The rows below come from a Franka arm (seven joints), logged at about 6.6 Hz.
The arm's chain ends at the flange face. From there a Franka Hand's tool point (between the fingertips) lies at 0.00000 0.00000 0.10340 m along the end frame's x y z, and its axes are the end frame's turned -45 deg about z.
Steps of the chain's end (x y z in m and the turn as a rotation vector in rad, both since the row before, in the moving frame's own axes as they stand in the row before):
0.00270 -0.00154 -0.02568 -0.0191 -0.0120 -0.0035
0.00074 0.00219 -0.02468 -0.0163 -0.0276 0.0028
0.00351 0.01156 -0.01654 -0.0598 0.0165 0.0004
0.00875 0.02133 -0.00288 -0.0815 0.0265 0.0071
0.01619 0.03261 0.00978 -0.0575 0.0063 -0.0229
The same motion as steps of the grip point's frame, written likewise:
0.00073 0.00134 -0.02571 -0.0050 -0.0220 -0.0035
-0.00423 0.00124 -0.02473 0.0080 -0.0310 0.0028
-0.00886 0.01623 -0.01674 -0.0540 -0.0306 0.0004
-0.01294 0.02914 -0.00326 -0.0764 -0.0389 0.0071
-0.01530 0.03921 0.00961 -0.0451 -0.0362 -0.0229

